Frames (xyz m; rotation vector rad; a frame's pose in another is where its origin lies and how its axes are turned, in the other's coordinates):
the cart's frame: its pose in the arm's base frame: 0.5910 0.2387 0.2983 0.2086 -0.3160 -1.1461
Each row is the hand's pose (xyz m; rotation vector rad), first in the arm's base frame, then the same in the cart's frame.
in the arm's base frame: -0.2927 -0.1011 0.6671 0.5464 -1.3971 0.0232
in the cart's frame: 0.0313 -0.7757 0.6555 1.0548 -0.6182 0.9484
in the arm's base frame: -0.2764 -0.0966 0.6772 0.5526 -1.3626 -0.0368
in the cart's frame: 0.0347 -0.7567 0.6593 1.0263 -0.5872 0.8990
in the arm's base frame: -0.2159 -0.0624 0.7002 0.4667 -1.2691 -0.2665
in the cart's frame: 0.0292 -0.6837 0.6596 0.8524 -0.5630 0.7269
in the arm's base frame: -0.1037 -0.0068 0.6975 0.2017 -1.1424 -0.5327
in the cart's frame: 0.0199 -0.5660 0.6176 0.5185 -0.6105 0.5545
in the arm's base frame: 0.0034 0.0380 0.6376 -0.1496 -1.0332 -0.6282
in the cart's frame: 0.0107 -0.4754 0.5239 0.1643 -0.7130 0.5321
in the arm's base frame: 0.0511 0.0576 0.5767 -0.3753 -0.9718 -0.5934
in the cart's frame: 0.0022 -0.4462 0.4502 -0.0447 -0.7842 0.5961
